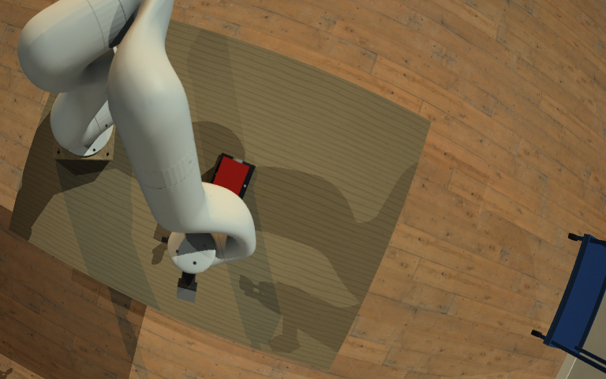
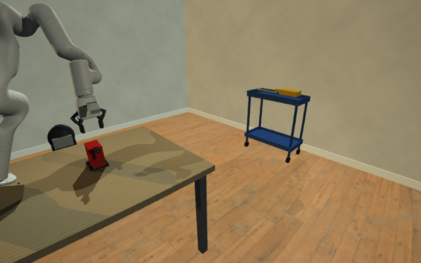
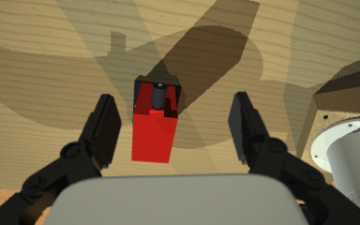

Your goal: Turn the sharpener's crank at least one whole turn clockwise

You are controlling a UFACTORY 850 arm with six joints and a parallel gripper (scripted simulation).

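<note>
Right now my hand is 10 mm short of the black crank knob, 60 mm to the right of it and 140 mm above it.
</note>
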